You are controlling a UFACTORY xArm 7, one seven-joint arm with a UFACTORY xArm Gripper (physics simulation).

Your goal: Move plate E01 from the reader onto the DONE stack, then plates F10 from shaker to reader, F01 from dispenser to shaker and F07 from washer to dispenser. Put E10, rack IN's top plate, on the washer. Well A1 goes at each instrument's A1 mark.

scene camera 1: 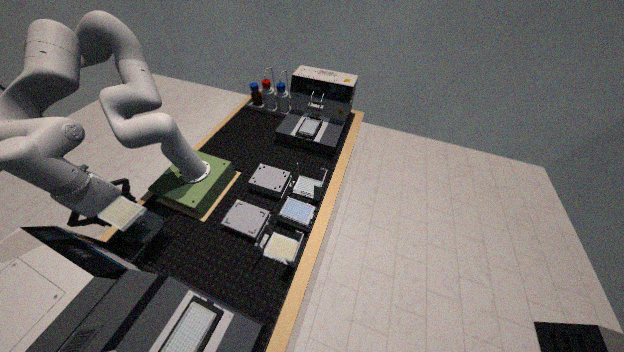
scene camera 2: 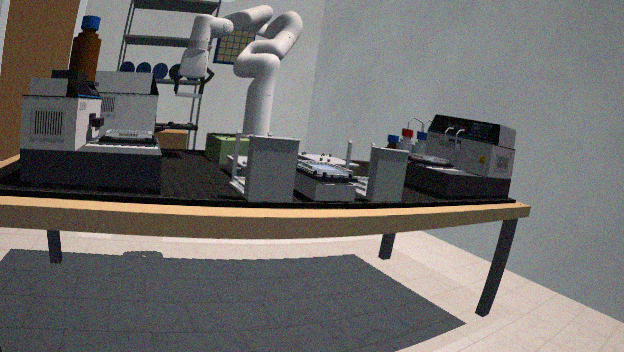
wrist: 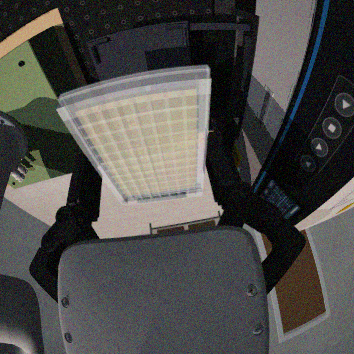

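Pixels of known places: gripper, fingertip midpoint: [scene camera 1: 122, 212] [scene camera 2: 187, 94] [wrist: 147, 153]; arm's base, origin of the base link: [scene camera 1: 197, 172].
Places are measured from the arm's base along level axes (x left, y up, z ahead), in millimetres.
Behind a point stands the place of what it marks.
My gripper [scene camera 1: 118, 209] @[x -281, y 136, z 2 mm] [scene camera 2: 189, 92] @[x -281, y 136, z 2 mm] [wrist: 147, 153] @[x -281, y 136, z 2 mm] is shut on a clear-rimmed plate with yellow wells [scene camera 1: 121, 213] @[x -284, y 138, z 6 mm] [wrist: 145, 142] @[x -283, y 138, z 15 mm], taken as E01; its label is unreadable. It is held level above the reader's extended dark carrier [scene camera 1: 136, 239] @[x -335, y 30, z 15 mm] [scene camera 2: 175, 126] @[x -320, y 28, z 65 mm] [wrist: 137, 55] @[x -283, y 30, z 37 mm]. A blue plate [scene camera 1: 297, 211] @[x -40, y -14, z 516 mm] [scene camera 2: 327, 168] @[x -54, y -8, z 559 mm] sits on the shaker [scene camera 2: 327, 190] @[x -63, y -50, z 584 mm] between two racks. One rack [scene camera 2: 274, 170] @[x -186, y -14, z 575 mm] holds a yellow plate [scene camera 1: 282, 247] @[x -184, y -56, z 503 mm]; the other [scene camera 2: 389, 175] @[x 108, y -12, z 585 mm] has a white surface low inside. A pale plate [scene camera 1: 190, 327] @[x -482, y 23, z 355 mm] [scene camera 2: 127, 134] @[x -499, y 26, z 400 mm] is on the dispenser. Another plate [scene camera 1: 310, 127] @[x 444, y 26, z 423 mm] is on the washer [scene camera 1: 324, 77] @[x 686, y 193, z 428 mm] [scene camera 2: 475, 160] @[x 600, y 46, z 526 mm].
Two grey square stands [scene camera 1: 270, 180] @[x 71, y -17, z 343 mm] [scene camera 1: 246, 218] @[x -125, y -37, z 319 mm] are beside the racks. The green arm base [scene camera 1: 212, 182] @[x -28, y 0, z 104 mm] [wrist: 20, 75] @[x -123, y -3, z 68 mm] is near the held plate. The reader's screen panel [scene camera 1: 75, 250] @[x -411, y 164, z 8 mm] [wrist: 305, 130] @[x -403, y 146, z 6 mm] rises close to the gripper. Capped bottles [scene camera 1: 268, 95] @[x 657, y 35, z 68 mm] stand by the washer.
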